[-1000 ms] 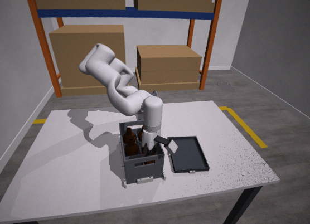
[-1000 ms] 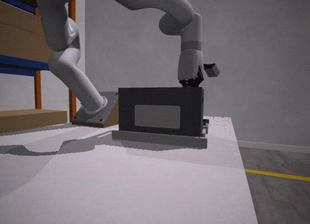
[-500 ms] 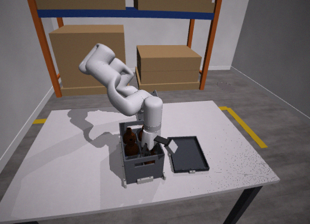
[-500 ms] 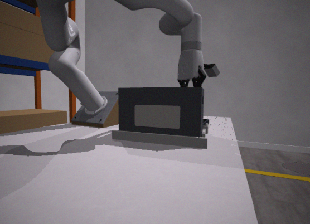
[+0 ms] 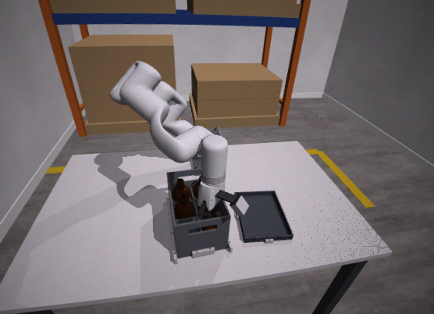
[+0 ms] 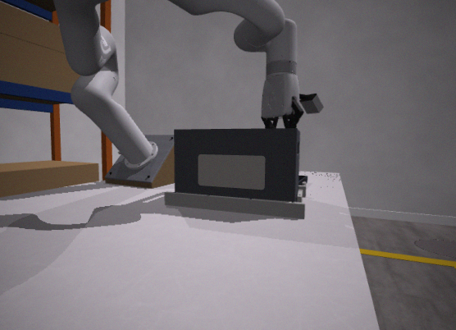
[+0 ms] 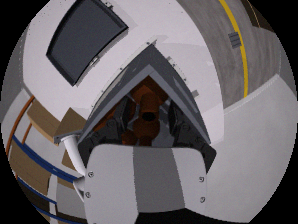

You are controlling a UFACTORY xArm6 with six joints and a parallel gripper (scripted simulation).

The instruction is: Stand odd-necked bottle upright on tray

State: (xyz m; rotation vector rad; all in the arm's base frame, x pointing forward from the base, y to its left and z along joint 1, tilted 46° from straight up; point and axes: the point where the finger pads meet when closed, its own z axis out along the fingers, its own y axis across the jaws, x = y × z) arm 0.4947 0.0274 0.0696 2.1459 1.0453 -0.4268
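The dark grey crate lies 8 cm behind my hand, 7 cm below it and 5 cm to the right of it. The rest, counted from my hand: glass bottle (18 cm behind, 7 cm below, 2 cm to the right); then dark tray (22 cm to the left, 15 cm below, 9 cm behind).
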